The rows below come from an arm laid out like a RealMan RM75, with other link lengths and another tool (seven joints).
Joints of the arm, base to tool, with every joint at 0 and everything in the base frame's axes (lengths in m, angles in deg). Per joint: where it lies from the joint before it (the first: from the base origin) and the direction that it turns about. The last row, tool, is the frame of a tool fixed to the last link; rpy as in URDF.
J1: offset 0 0 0.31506 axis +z
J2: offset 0 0 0 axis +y
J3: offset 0 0 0.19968 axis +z
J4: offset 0 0 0 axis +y
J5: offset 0 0 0.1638 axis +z
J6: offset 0 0 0 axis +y
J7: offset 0 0 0.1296 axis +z
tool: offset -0.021 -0.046 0.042 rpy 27.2 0 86.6
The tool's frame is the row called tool.
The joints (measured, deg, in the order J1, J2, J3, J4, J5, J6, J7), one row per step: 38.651 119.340 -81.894 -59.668 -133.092 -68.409 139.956; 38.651 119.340 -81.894 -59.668 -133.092 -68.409 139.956; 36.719 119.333 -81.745 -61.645 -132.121 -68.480 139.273; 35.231 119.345 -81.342 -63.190 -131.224 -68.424 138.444; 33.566 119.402 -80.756 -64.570 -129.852 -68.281 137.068; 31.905 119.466 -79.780 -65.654 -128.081 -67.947 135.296; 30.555 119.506 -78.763 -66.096 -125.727 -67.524 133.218
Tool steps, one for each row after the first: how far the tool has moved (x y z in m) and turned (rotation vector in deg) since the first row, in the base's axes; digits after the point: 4 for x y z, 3 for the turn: 0.0000 0.0000 0.0000 0.000 0.000 0.000; 0.0009 -0.0022 0.0034 0.713 1.192 0.203; 0.0009 -0.0030 0.0071 1.533 2.319 0.546; 0.0011 -0.0043 0.0107 2.378 3.819 0.975; 0.0017 -0.0048 0.0153 3.555 5.693 1.355; 0.0015 -0.0051 0.0191 4.598 7.908 1.735
